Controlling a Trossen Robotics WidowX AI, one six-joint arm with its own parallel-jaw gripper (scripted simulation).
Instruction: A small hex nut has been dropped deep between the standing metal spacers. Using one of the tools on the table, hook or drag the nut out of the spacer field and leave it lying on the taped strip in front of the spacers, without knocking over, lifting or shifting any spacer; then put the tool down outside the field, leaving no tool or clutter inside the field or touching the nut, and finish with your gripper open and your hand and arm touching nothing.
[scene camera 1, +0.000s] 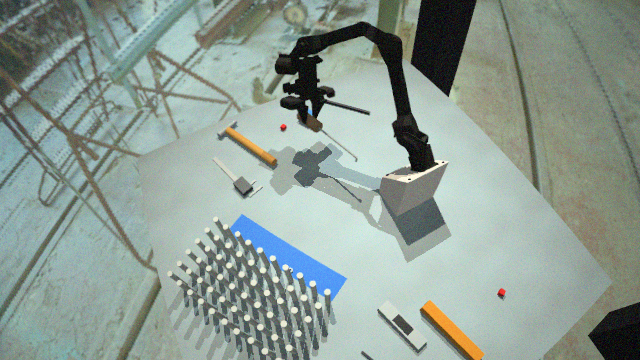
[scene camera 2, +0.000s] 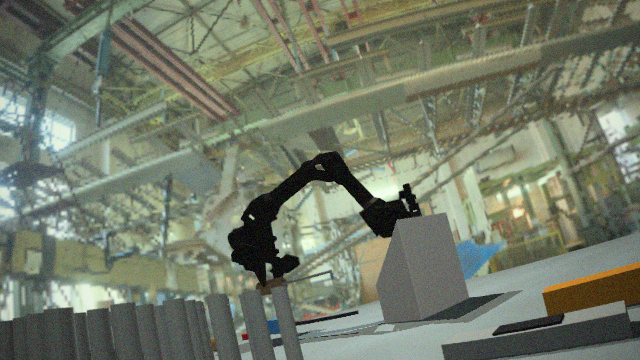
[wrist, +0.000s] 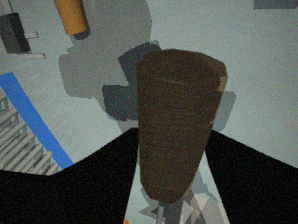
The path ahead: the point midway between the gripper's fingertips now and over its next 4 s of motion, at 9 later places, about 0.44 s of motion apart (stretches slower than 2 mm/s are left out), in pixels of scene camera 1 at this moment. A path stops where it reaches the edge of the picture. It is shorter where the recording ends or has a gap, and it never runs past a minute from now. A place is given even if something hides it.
The gripper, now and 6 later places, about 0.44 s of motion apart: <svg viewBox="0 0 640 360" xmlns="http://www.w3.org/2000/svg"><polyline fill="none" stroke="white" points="309,121 309,125 309,129 310,132 311,136 312,139 314,142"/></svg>
